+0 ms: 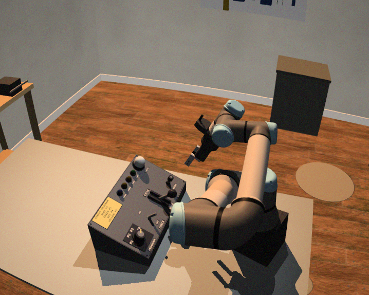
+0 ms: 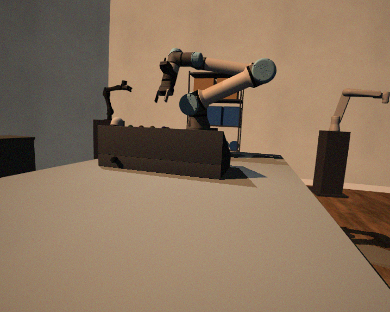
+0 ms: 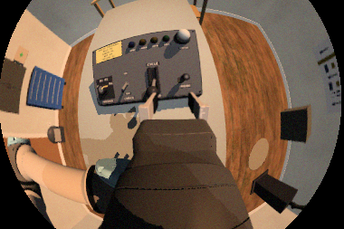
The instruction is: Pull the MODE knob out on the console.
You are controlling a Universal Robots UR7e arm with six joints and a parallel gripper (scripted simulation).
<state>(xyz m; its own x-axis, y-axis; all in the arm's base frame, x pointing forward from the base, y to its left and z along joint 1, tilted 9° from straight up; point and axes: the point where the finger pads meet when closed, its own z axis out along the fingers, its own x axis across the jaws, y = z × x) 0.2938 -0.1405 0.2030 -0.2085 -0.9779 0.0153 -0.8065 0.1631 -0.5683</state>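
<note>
Right now the mode knob is 110 mm ahead of my hand, 70 mm to the right of it and 190 mm below it. Also, from my hand: dark console: 160 mm ahead, 100 mm to the left, 220 mm below; black-ball lever: 100 mm ahead, 50 mm to the left, 190 mm below; program selector: 160 mm ahead, 280 mm to the left, 200 mm below.
</note>
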